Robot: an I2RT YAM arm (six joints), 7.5 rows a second.
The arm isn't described. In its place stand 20 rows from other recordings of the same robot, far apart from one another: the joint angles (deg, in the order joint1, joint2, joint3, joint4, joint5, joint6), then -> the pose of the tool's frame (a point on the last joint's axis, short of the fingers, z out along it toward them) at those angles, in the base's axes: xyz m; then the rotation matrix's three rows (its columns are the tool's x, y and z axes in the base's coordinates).
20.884, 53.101, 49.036, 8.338, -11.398, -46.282 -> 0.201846 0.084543 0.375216; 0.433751 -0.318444 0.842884; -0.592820 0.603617 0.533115; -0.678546 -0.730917 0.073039
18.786, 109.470, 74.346, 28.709, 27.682, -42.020 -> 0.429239 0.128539 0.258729; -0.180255 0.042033 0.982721; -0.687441 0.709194 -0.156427; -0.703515 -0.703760 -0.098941
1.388, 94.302, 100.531, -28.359, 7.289, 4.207 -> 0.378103 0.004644 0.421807; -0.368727 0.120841 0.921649; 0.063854 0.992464 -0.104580; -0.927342 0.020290 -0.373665
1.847, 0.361, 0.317, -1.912, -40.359, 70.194 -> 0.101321 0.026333 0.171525; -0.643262 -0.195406 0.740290; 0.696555 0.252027 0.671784; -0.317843 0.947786 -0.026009
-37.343, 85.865, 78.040, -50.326, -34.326, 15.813 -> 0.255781 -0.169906 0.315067; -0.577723 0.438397 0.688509; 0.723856 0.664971 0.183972; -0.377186 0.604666 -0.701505
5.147, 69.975, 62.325, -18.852, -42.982, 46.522 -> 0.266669 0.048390 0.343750; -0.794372 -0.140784 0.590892; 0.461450 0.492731 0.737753; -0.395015 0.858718 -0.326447
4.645, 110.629, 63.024, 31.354, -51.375, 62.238 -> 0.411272 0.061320 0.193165; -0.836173 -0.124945 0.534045; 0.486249 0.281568 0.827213; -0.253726 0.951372 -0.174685
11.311, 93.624, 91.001, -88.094, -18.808, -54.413 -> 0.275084 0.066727 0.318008; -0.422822 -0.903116 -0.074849; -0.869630 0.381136 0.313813; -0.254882 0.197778 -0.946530
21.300, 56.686, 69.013, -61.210, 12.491, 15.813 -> 0.164039 0.055692 0.363107; -0.735876 -0.022464 0.676743; -0.001352 0.999496 0.031707; -0.677115 0.022418 -0.735536
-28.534, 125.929, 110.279, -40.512, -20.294, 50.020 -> 0.433579 -0.221693 0.229759; -0.255569 0.738012 0.624518; 0.957030 0.284682 0.055225; -0.137032 0.611797 -0.779055
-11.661, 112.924, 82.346, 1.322, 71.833, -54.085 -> 0.422639 -0.121762 0.242085; -0.989297 0.125549 0.074358; -0.053663 0.160833 -0.985522; -0.135690 -0.978964 -0.152375
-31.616, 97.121, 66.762, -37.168, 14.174, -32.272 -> 0.281507 -0.183529 0.203136; -0.979293 0.076981 0.187240; -0.005068 0.915271 -0.402807; -0.202384 -0.395415 -0.895928
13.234, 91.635, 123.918, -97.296, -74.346, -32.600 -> 0.223764 0.087839 0.483193; -0.496720 -0.860977 -0.109486; -0.266157 0.031039 0.963430; -0.826093 0.507695 -0.244573
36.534, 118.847, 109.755, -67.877, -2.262, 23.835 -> 0.339432 0.253228 0.258523; -0.959314 -0.234307 0.157535; -0.208200 0.963925 0.165836; -0.190709 0.126290 -0.973489
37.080, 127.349, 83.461, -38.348, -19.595, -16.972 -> 0.322174 0.258447 0.090213; -0.579698 -0.808589 -0.100669; -0.782803 0.518347 0.344290; -0.226208 0.278388 -0.933451
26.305, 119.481, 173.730, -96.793, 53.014, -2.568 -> 0.294689 0.113956 0.512689; -0.617222 0.233541 0.751329; -0.335187 0.785890 -0.519642; -0.711819 -0.572570 -0.406789
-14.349, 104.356, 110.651, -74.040, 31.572, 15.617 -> 0.346005 -0.107750 0.359201; -0.754977 0.629743 0.182850; 0.429873 0.685858 -0.587203; -0.495196 -0.364723 -0.788517
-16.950, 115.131, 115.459, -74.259, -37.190, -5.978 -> 0.393779 -0.097518 0.315551; -0.921707 -0.023917 0.387148; 0.194180 0.835574 0.513917; -0.335782 0.548857 -0.765510
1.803, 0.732, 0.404, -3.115, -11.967, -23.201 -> 0.109702 0.010839 0.168935; 0.038453 -0.242079 0.969494; -0.384377 0.891978 0.237969; -0.922375 -0.381802 -0.058750
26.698, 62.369, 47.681, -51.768, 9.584, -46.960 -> 0.175400 0.081575 0.243291; -0.278620 -0.860411 0.426689; -0.946798 0.320589 0.028221; -0.161074 -0.396125 -0.903958
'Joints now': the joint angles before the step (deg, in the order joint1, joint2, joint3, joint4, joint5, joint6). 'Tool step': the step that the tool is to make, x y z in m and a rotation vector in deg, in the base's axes. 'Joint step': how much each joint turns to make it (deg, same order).
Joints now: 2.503, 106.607, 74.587, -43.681, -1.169, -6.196
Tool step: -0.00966, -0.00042, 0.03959, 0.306, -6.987, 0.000
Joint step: 0.000, -6.687, 0.002, 0.305, 0.000, 0.000
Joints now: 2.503, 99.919, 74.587, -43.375, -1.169, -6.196
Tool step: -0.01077, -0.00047, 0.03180, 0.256, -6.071, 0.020
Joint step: 0.000, -5.486, 0.000, 0.590, 0.000, -0.022
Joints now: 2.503, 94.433, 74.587, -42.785, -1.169, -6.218
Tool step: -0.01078, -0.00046, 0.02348, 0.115, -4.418, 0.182
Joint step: 0.000, -4.219, 0.000, 0.196, -0.022, -0.197
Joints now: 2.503, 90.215, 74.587, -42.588, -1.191, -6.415
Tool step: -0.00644, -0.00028, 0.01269, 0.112, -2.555, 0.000
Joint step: 0.000, -2.317, 0.000, 0.241, 0.000, 0.000
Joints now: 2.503, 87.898, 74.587, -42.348, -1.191, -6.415
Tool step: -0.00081, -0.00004, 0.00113, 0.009, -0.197, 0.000
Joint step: -0.001, -0.242, -0.024, -0.021, -0.001, -0.001
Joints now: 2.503, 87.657, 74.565, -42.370, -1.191, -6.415
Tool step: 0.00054, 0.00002, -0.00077, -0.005, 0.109, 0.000
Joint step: -0.001, 0.153, -0.001, 0.045, 0.000, -0.001
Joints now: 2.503, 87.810, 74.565, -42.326, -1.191, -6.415
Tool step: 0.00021, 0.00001, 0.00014, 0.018, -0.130, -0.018
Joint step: 0.000, 0.001, 0.000, 0.132, 0.000, 0.022
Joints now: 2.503, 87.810, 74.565, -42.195, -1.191, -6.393
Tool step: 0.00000, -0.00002, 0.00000, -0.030, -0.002, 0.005
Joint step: -0.001, 0.000, 0.000, 0.000, 0.021, -0.022
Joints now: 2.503, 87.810, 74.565, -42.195, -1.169, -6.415
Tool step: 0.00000, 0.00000, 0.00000, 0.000, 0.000, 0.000
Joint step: 0.000, 0.000, 0.000, 0.000, 0.000, 0.000
